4 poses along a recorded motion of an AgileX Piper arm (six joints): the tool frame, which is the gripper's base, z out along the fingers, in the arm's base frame.
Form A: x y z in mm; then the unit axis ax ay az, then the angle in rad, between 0 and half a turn.
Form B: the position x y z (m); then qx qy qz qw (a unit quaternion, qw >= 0). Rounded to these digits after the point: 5 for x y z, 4 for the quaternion.
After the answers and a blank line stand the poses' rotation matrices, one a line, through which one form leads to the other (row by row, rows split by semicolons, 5 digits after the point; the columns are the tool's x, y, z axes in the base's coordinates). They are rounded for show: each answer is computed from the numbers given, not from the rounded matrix.
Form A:
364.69, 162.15, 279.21, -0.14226, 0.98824, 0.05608, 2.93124
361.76, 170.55, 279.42, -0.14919, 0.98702, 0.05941, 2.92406
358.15, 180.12, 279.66, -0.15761, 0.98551, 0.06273, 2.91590
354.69, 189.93, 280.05, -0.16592, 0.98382, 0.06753, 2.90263
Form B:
0.36469, 0.16215, 0.27921, -0.1415, 0.9828, 0.0558, 0.1050
0.36176, 0.17055, 0.27942, -0.1483, 0.9812, 0.0591, 0.1086
0.35815, 0.18012, 0.27966, -0.1566, 0.9792, 0.0623, 0.1126
0.35469, 0.18993, 0.28005, -0.1647, 0.9768, 0.0670, 0.1192

-0.93793 -0.28978 0.19057; -0.26637 0.95375 0.13932; -0.22213 0.07991 -0.97174
-0.93244 -0.30386 0.19550; -0.27822 0.94903 0.14809; -0.23054 0.08370 -0.96946
-0.92559 -0.32075 0.20102; -0.29267 0.94318 0.15734; -0.24006 0.08680 -0.96687
-0.91731 -0.33782 0.21078; -0.30585 0.93673 0.17026; -0.25496 0.09172 -0.96259

